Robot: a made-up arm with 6 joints.
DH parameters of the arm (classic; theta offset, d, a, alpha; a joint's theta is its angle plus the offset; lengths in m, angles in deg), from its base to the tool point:
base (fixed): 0 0.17 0 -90
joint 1: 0 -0.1 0.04 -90
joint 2: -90 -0.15 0.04 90
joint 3: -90 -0.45 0.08 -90
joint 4: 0 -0.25 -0.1 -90
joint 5: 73.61 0 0.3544 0
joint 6: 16.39 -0.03 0.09 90
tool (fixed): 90 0.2 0 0
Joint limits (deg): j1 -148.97..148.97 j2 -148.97..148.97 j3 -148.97..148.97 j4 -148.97..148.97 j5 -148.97..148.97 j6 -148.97..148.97
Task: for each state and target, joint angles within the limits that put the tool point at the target. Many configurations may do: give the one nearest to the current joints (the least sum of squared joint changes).
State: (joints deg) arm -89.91 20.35 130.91 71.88 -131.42 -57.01
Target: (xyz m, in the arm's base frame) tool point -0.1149 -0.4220 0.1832
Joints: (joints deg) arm -107.13 65.31 148.68 41.43 -146.39 -36.87
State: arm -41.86 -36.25 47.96 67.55 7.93 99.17
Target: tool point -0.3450 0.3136 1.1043
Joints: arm -43.96 -54.53 71.68 68.06 -20.50 85.57
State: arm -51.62 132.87 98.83 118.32 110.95 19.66
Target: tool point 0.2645 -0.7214 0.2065
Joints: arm -31.79 148.97 121.59 148.97 131.29 26.50
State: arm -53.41 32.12 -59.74 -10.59 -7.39 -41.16
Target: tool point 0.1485 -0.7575 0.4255
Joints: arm -55.79 18.01 -47.91 5.47 -10.72 -33.92
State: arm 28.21 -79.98 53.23 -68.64 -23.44 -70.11
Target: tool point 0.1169 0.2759 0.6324
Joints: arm 7.98 -98.50 58.17 -67.91 -15.55 -102.18
